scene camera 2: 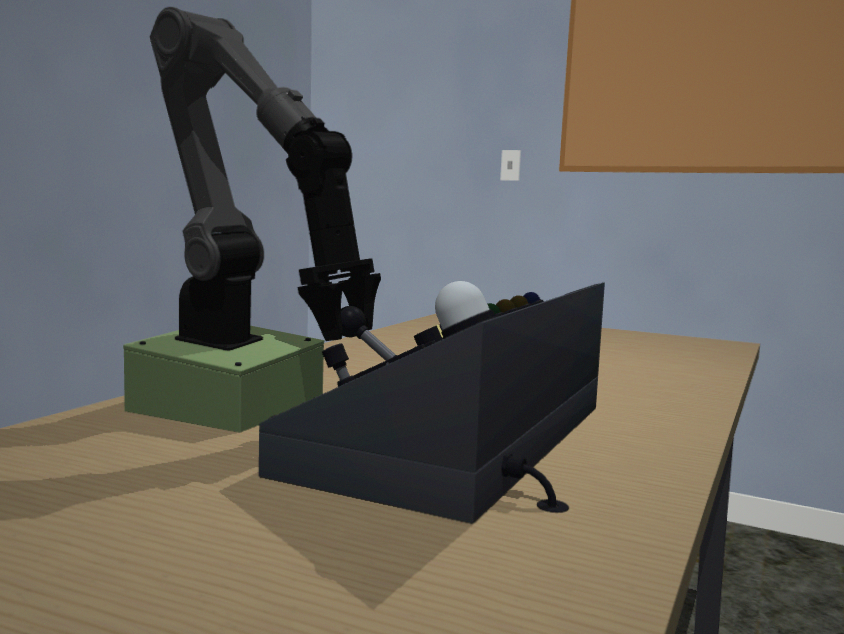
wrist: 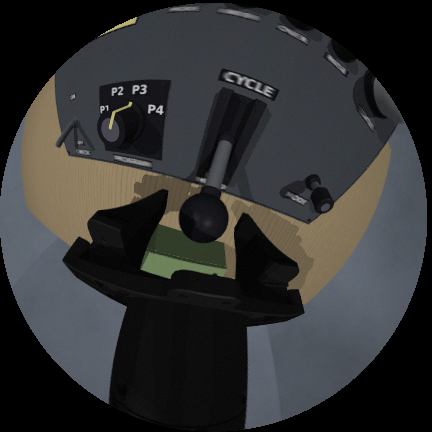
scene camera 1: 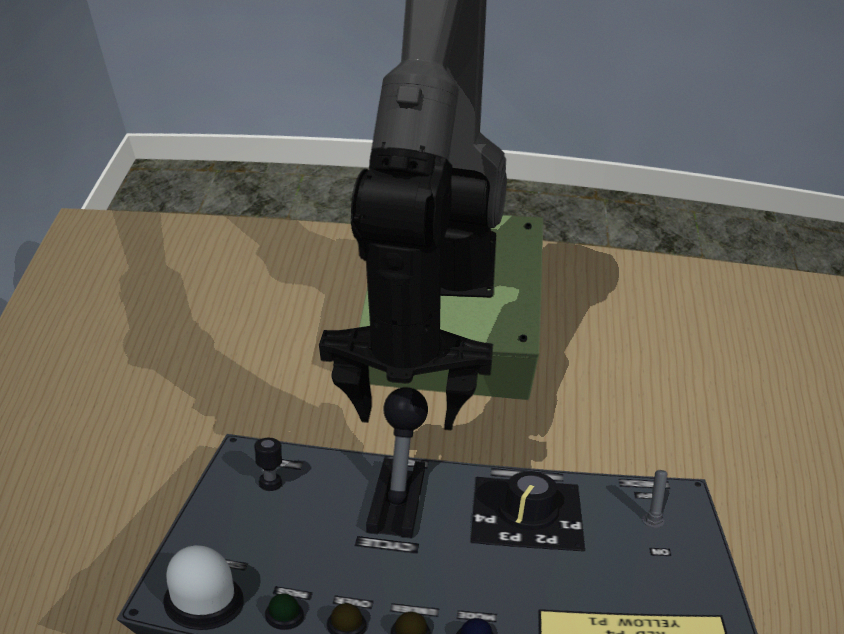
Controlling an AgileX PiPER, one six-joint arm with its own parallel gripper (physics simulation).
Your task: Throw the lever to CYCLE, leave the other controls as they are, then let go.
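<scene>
The lever (scene camera 1: pixel 400 464) (scene camera 2: pixel 376 344) (wrist: pixel 219 162) has a grey rod and a black ball knob (scene camera 1: pixel 405 408) (scene camera 2: pixel 351 320) (wrist: pixel 204 218). It leans toward the arm's base, away from the CYCLE label (scene camera 1: pixel 386 544) (wrist: pixel 249 84). My gripper (scene camera 1: pixel 408 423) (scene camera 2: pixel 350 333) (wrist: pixel 203 209) is open. Its fingers stand on both sides of the ball, with a gap showing on each side in the wrist view. The rotary knob (scene camera 1: pixel 531 496) (wrist: pixel 120 128) has its yellow pointer toward P3. The toggle switch (scene camera 1: pixel 658 496) (wrist: pixel 67 133) leans toward its OFF side.
The dark sloped console (scene camera 1: pixel 450 566) (scene camera 2: pixel 382 436) (wrist: pixel 180 45) also carries the MODE control (scene camera 1: pixel 268 455) (scene camera 2: pixel 335 356) (wrist: pixel 320 197) and a white dome (scene camera 1: pixel 199 578) (scene camera 2: pixel 461 305). Several small lamps sit beside the dome. The green base block (scene camera 1: pixel 501 371) (scene camera 2: pixel 184 392) stands behind the gripper on the wooden table (scene camera 1: pixel 225 327).
</scene>
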